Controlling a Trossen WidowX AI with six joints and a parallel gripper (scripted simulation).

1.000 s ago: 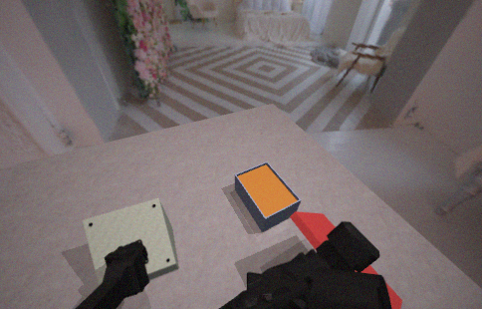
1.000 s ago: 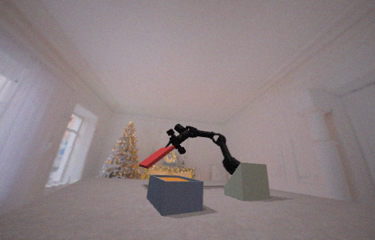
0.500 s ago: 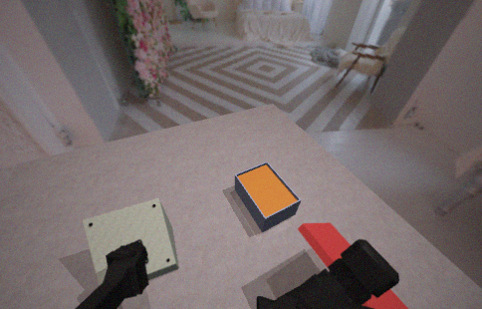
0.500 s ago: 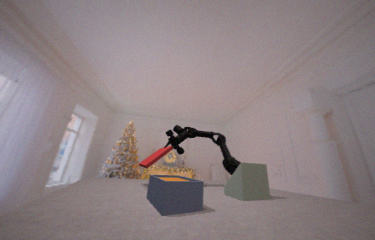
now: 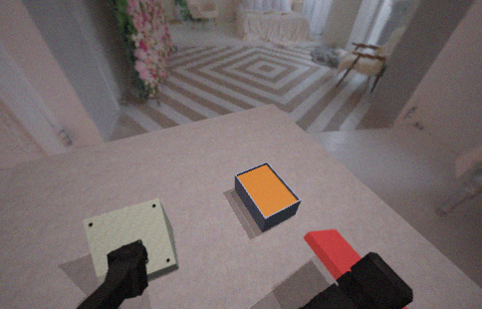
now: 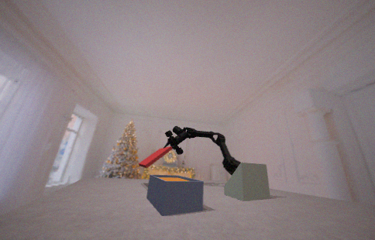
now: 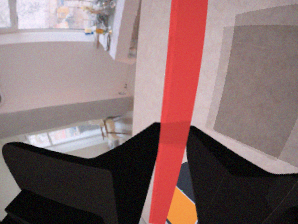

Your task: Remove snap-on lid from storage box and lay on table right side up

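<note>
Now: the red lid 7 cm ahead of my gripper tip, 1 cm to the left of it and 5 cm below it. The rest, counted from my gripper tip: blue storage box: 5 cm ahead, 35 cm to the left, 19 cm below.
</note>
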